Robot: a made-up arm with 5 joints.
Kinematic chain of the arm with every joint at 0, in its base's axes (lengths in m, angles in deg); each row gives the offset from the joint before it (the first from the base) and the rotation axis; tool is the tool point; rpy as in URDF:
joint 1: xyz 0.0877 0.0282 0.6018 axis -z
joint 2: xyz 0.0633 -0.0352 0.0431 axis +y
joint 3: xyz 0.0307 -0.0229 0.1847 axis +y
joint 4: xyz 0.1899 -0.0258 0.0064 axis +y
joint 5: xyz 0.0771 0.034 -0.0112 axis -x
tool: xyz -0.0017 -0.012 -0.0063 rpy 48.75 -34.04 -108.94
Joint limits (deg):
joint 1: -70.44..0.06
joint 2: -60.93..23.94
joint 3: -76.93..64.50
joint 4: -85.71..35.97
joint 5: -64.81..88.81
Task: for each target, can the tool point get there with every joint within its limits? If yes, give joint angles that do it. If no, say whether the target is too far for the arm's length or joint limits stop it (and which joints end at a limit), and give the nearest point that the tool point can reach.
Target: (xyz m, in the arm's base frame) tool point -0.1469 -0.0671 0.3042
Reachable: no: joint limits stop it (at a limit: joint 1, joint 2, joint 3, joint 4) | nearest point 0.2029 -0.0256 0.5631 | short by 0.437 m
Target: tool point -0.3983 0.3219 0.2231
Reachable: no: too far | nearest point 0.1894 0.1672 0.5333 | short by 0.682 m
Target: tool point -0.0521 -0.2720 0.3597
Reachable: no: joint limits stop it (at a limit: joint 1, joint 2, joint 3, joint 4) | nearest point 0.2092 -0.0343 0.5588 | short by 0.406 m
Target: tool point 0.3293 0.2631 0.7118
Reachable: yes | joints -55.05 -0.41 27.00 -4.21 29.25
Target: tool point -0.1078 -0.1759 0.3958
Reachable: no: joint limits stop it (at a limit: joint 1, joint 2, joint 3, joint 4) | nearest point 0.2053 -0.0308 0.5615 | short by 0.383 m
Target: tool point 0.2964 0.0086 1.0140
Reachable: yes | joints -11.32 -25.17 -21.65 -4.16 -12.84
